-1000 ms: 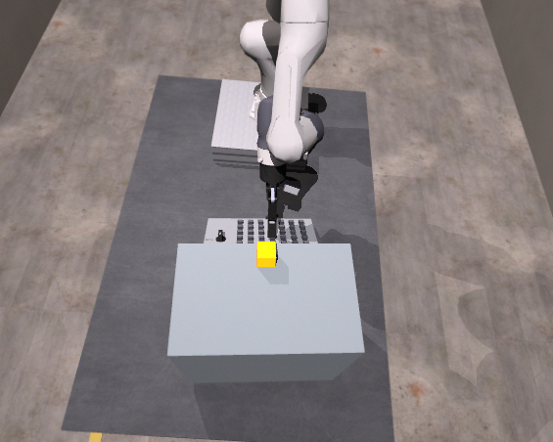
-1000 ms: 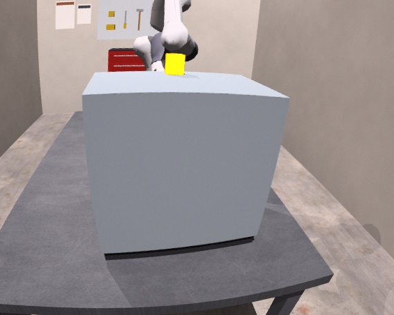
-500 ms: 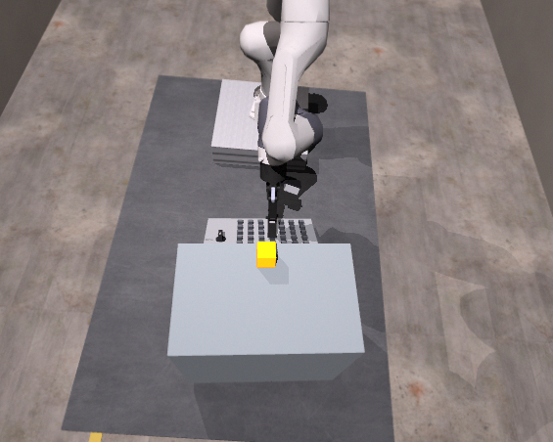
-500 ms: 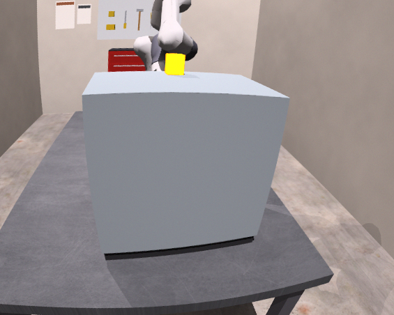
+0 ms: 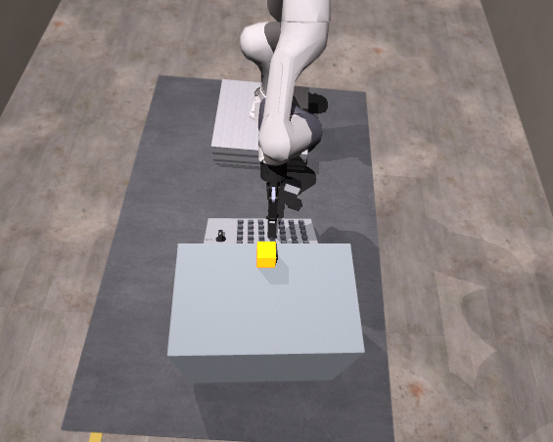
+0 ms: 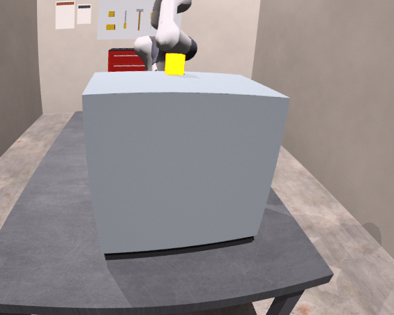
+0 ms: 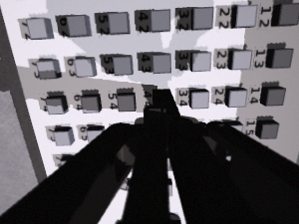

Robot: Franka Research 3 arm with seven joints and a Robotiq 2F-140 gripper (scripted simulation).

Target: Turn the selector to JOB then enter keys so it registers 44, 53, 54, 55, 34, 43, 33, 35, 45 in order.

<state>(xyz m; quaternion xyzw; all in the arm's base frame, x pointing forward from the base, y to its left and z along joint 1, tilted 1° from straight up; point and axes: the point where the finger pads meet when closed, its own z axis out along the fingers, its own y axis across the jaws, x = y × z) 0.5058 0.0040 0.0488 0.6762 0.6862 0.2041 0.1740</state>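
Right now the black selector knob is 160 mm to the right of my hand, 30 mm ahead of it and 20 mm below it.
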